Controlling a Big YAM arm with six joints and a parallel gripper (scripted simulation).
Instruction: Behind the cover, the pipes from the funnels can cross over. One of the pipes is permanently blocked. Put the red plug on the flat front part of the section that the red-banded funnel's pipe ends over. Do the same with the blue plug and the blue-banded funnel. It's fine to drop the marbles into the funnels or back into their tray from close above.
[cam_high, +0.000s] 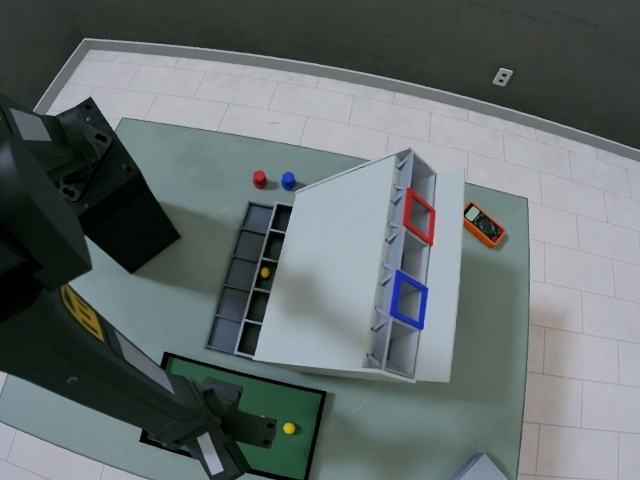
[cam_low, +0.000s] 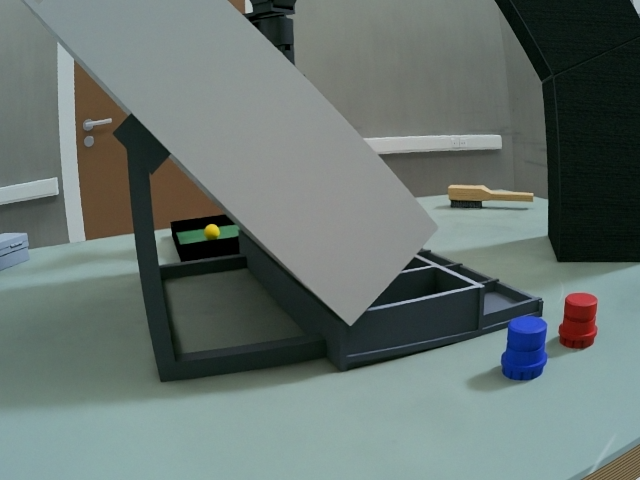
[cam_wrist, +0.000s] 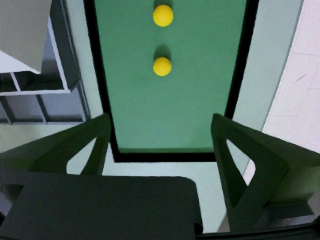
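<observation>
Now: hand 16 cm above the green marble tray and 1 cm to the left of it. Round my hand: sloped cover: 33 cm to the left, 7 cm ahead, 4 cm above.
</observation>
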